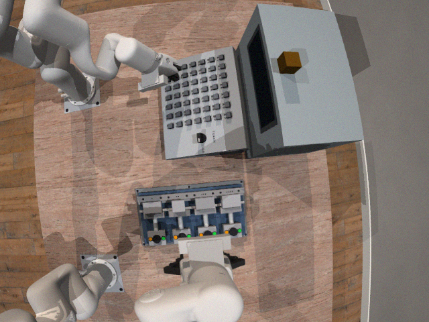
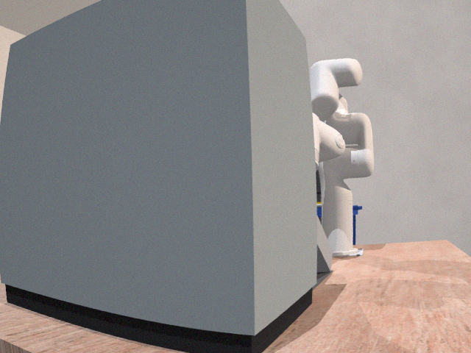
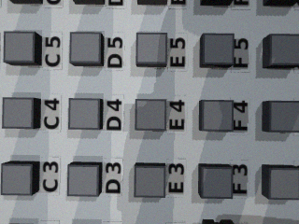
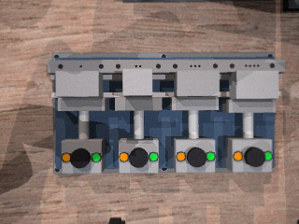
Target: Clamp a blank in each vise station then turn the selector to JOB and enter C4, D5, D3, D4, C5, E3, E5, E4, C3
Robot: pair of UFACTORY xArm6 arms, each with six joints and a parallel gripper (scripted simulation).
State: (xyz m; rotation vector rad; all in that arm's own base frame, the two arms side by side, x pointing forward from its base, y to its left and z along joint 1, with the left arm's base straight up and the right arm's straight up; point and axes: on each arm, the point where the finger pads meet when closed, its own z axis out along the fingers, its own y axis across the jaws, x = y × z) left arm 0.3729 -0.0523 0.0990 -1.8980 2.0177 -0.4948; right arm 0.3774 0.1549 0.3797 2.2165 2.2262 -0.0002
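Observation:
Now: left hand 4 cm to the left of the key E3 and 4 cm short of it. The rest, counted from my left hand: key D3: 7 cm ahead, 4 cm to the right, 1 cm above; key E4: 7 cm to the right, 4 cm ahead; key D4: 7 cm to the right, 7 cm ahead, 1 cm above.

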